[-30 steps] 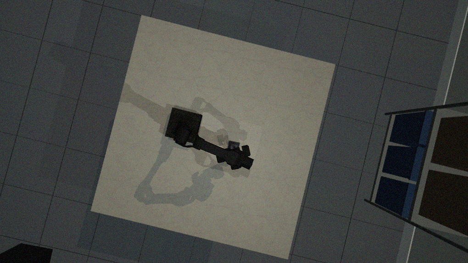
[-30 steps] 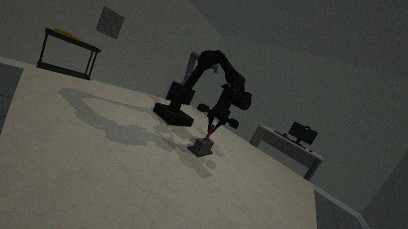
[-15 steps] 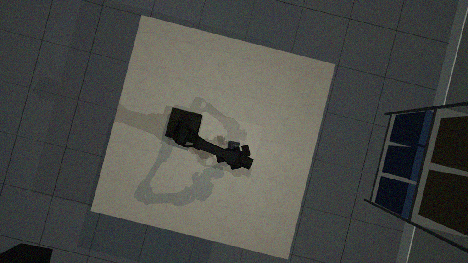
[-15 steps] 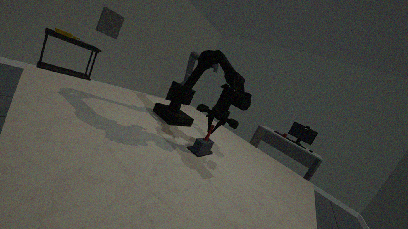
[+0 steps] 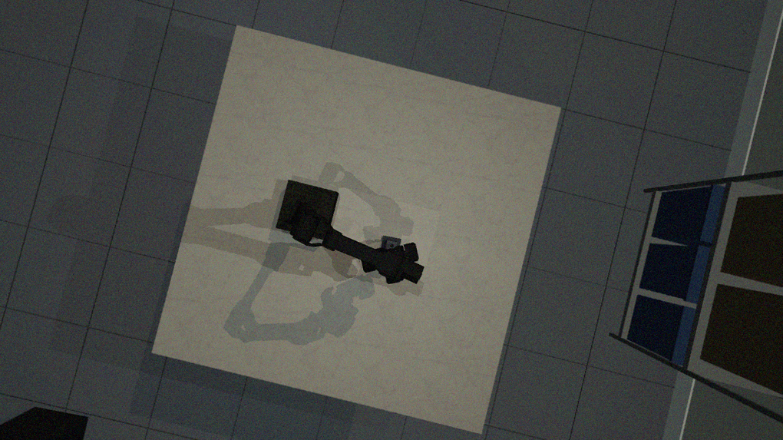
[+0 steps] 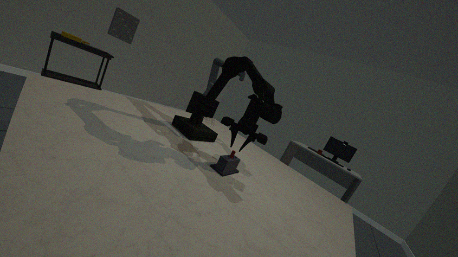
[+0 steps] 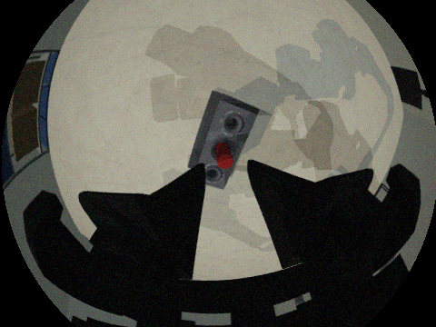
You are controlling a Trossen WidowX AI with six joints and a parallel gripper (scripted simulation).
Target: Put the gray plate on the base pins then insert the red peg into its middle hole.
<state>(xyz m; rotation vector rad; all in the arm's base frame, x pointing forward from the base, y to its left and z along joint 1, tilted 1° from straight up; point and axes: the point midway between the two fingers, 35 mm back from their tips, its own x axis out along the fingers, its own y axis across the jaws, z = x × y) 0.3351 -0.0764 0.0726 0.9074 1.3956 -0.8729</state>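
Right now the red peg is 5 cm below my gripper tip. Also, from my gripper tip: dark base (9 cm below); gray plate (5 cm below).
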